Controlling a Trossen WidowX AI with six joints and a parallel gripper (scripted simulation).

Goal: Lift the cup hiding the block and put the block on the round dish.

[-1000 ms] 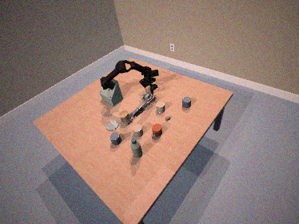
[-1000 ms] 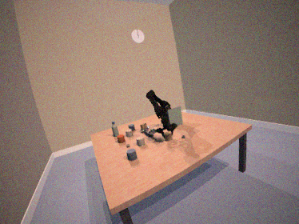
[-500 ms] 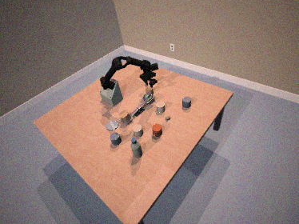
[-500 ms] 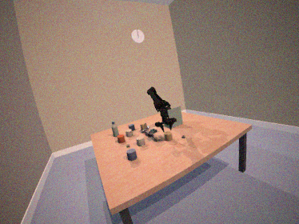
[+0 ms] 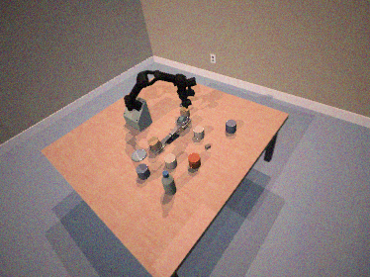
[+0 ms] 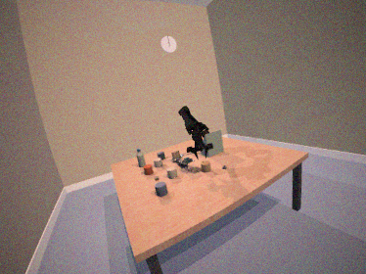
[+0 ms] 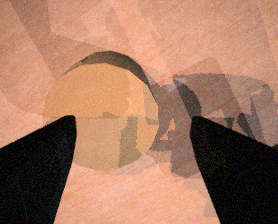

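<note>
Now: the round grey dish 480 mm to the right of my gripper tip and 100 mm below it. Also, from my gripper tip: dark block (320 mm ahead, 160 mm to the right, 90 mm below); then tan cup (20 mm behind, 20 mm to the left, 60 mm below); then balance (70 mm ahead, 240 mm to the right, 80 mm below).
</note>
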